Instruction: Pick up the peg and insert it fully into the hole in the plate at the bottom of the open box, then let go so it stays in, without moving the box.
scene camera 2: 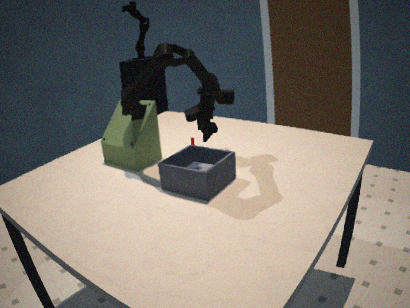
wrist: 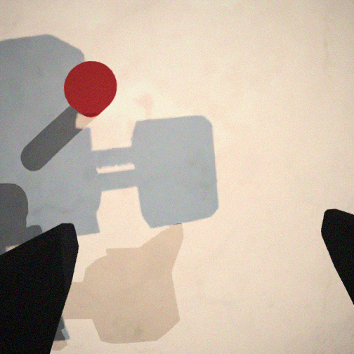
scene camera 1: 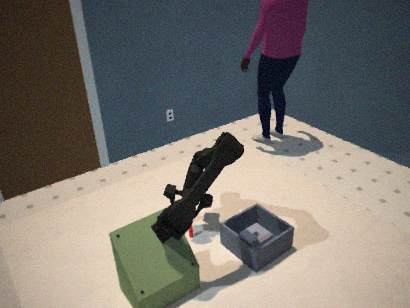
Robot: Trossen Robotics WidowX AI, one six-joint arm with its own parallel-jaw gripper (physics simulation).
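Frame: origin at the arm's base, x ahead, y left, z up, level; metres.
Where they show: gripper, fingertip midpoint: (scene camera 2: 201, 135); arm's base, origin of the base link: (scene camera 2: 139, 112) (scene camera 1: 164, 229).
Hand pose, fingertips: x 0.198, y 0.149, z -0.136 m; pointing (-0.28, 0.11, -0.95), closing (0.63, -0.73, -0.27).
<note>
Things, the pixels of their top centre, and the offset from my fingertips. Level surfaces: height alone.
- red peg, middle of its top: (scene camera 1: 190, 220) (scene camera 2: 192, 138) dx -0.014, dy -0.056, dz +0.008 m
- dark grey open box, middle of its top: (scene camera 2: 197, 157) (scene camera 1: 256, 225) dx +0.124, dy -0.267, dz +0.026 m
- table, its level: dz -0.072 m
The red peg (scene camera 1: 191, 232) (scene camera 2: 192, 141) (wrist: 90, 87) stands upright on the table between the green block and the open box. The wrist view shows its round top from above, at upper left, outside the space between the fingers. My gripper (scene camera 2: 206, 138) (wrist: 203, 231) is open and empty, above the table and to the right of the peg in scene camera 2; in scene camera 1 the arm hides its fingertips. The dark grey open box (scene camera 1: 239, 248) (scene camera 2: 181, 181) stands beside the peg. Its pale bottom plate (scene camera 1: 263, 231) (scene camera 2: 204, 165) shows partly, with a dark spot at the hole.
The green sloped block (scene camera 1: 134, 260) (scene camera 2: 117, 152) stands at the arm's base, on the other side of the peg from the box. The arm's shadows fall on the table (scene camera 2: 165, 240) around the peg and box. A person (scene camera 1: 282, 50) stands on the floor beyond the table.
</note>
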